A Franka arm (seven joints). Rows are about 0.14 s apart.
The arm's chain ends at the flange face. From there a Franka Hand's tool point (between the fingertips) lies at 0.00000 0.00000 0.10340 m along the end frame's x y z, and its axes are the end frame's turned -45 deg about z.
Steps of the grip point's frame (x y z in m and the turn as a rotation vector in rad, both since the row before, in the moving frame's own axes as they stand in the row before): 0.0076 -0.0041 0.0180 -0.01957 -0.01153 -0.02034; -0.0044 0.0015 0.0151 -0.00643 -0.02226 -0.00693; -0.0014 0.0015 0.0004 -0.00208 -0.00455 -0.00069; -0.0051 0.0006 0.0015 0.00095 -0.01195 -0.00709; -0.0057 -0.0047 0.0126 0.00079 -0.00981 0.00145; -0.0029 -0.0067 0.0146 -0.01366 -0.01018 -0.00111; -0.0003 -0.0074 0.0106 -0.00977 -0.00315 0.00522; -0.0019 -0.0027 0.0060 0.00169 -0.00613 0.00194
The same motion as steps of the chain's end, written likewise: 0.0019 -0.0105 0.0180 -0.02199 0.00569 -0.02034; -0.0009 0.0021 0.0151 -0.02029 -0.01119 -0.00693; 0.0003 0.0016 0.0004 -0.00469 -0.00175 -0.00069; -0.0022 0.0032 0.0015 -0.00778 -0.00912 -0.00709; -0.0066 0.0000 0.0126 -0.00638 -0.00750 0.00145; -0.0070 -0.0044 0.0146 -0.01686 0.00246 -0.00111; -0.0059 -0.0060 0.0106 -0.00914 0.00468 0.00522; -0.0027 -0.0009 0.0060 -0.00314 -0.00553 0.00194
